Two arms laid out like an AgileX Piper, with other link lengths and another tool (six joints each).
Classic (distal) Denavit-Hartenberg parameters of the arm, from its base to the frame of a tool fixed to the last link. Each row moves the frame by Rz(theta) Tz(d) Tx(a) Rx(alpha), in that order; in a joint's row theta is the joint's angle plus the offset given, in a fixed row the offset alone. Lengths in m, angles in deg.
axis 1: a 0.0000; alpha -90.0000; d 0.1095; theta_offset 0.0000
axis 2: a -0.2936; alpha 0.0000; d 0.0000; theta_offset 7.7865
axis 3: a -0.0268; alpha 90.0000; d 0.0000; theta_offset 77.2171
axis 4: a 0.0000; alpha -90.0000; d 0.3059; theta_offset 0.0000
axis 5: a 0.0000; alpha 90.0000; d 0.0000; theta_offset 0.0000
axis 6: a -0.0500; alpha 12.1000; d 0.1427; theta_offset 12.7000
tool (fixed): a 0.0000; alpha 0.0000; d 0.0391; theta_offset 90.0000
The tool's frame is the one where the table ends.
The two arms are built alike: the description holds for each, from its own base.
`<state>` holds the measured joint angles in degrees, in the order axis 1, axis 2, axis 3, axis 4, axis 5, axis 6, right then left.
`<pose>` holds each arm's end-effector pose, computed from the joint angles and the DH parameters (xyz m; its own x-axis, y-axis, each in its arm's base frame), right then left.
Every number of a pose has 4 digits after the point.
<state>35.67 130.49 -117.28 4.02 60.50 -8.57 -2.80 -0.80 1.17 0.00 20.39 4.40</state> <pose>0.5191 0.3696 0.1365 -0.4502 0.8871 -0.1017 0.8162 0.4551 0.3559 0.1964 -0.0322 0.1911 0.3252 0.9198 0.2197 0.2450 -0.3064 0.9198</pose>
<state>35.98 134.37 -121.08 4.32 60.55 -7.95 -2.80 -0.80 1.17 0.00 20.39 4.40</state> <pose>0.5269 0.3798 0.1205 -0.4462 0.8901 -0.0932 0.8214 0.4487 0.3521 0.1964 -0.0322 0.1911 0.3252 0.9198 0.2197 0.2450 -0.3064 0.9198</pose>
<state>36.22 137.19 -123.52 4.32 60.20 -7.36 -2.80 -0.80 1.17 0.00 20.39 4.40</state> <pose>0.5323 0.3864 0.1067 -0.4413 0.8928 -0.0899 0.8251 0.4431 0.3505 0.1964 -0.0322 0.1911 0.3252 0.9198 0.2197 0.2450 -0.3064 0.9198</pose>
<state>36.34 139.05 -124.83 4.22 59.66 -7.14 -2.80 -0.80 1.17 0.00 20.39 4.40</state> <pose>0.5358 0.3901 0.0958 -0.4396 0.8936 -0.0904 0.8260 0.4417 0.3502 0.1964 -0.0322 0.1911 0.3252 0.9198 0.2197 0.2450 -0.3064 0.9198</pose>
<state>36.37 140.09 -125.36 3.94 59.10 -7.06 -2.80 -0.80 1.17 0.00 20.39 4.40</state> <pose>0.5383 0.3914 0.0887 -0.4387 0.8936 -0.0946 0.8251 0.4423 0.3515 0.1964 -0.0322 0.1911 0.3252 0.9198 0.2197 0.2450 -0.3064 0.9198</pose>
